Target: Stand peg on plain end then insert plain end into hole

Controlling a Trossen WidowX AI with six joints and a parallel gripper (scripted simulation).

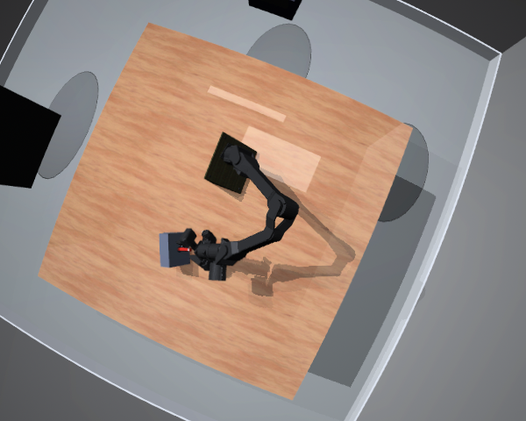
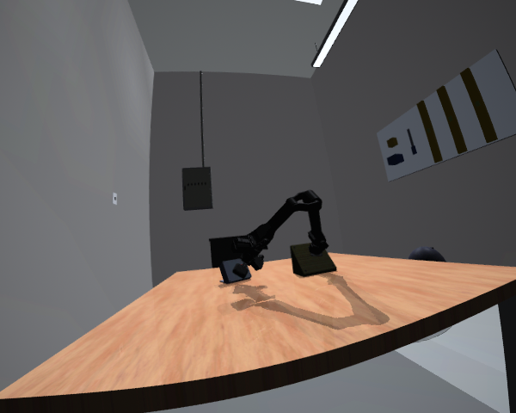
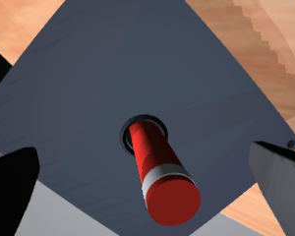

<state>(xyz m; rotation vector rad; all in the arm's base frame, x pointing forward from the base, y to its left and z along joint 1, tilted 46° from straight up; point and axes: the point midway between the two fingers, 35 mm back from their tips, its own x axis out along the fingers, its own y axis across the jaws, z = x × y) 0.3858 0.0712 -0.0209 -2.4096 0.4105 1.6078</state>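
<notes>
Now: the red peg 10 mm behind my gripper tip and 10 mm to the left of it. From my gripper tip the other things lie so: grey sloped panel (20 mm ahead, 40 mm to the right, 20 mm below).
</notes>
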